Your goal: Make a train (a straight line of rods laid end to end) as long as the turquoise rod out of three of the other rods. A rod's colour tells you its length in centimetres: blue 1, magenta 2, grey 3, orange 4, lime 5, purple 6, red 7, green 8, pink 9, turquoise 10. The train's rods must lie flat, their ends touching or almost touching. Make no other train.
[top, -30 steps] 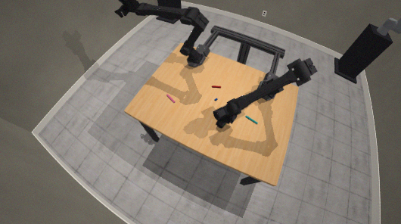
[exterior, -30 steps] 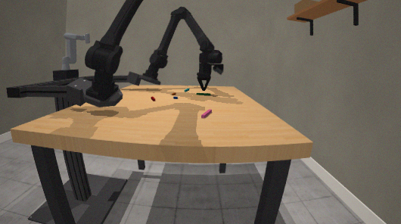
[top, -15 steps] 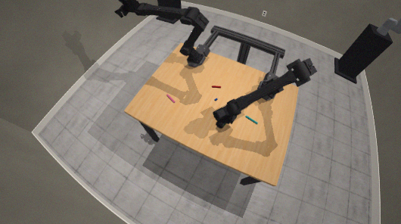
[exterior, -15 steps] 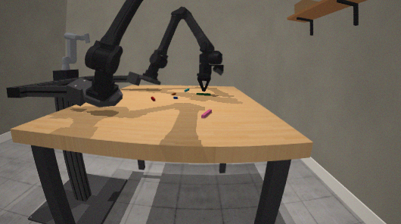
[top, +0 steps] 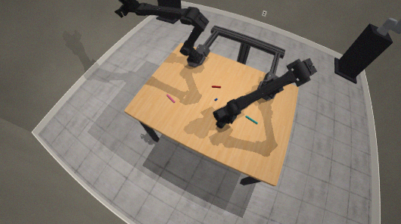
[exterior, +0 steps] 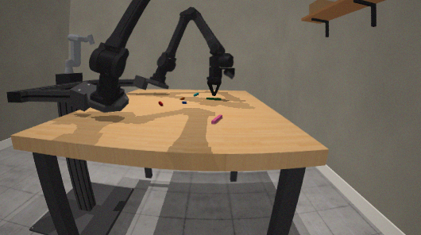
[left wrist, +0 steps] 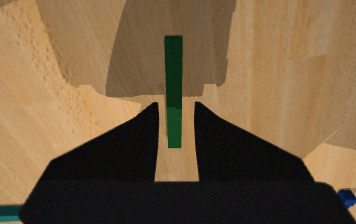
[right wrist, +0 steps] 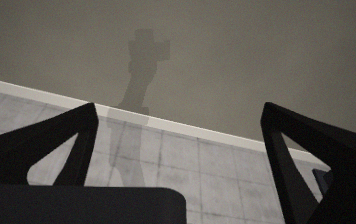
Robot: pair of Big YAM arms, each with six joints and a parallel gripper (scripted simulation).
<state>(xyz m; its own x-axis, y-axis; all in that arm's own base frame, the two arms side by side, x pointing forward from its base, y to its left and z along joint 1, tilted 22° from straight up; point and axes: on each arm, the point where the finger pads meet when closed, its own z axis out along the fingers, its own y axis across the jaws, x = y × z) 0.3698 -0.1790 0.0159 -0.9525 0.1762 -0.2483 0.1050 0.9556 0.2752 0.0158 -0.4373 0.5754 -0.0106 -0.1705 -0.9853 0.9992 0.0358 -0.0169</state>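
Right now the green rod is 30 mm below my left hand. The rest, counted from my left hand: red rod (240 mm behind, 190 mm to the right, 30 mm below); turquoise rod (160 mm to the left, 110 mm behind, 30 mm below); orange rod (170 mm behind, 30 mm below, 20 mm to the right).
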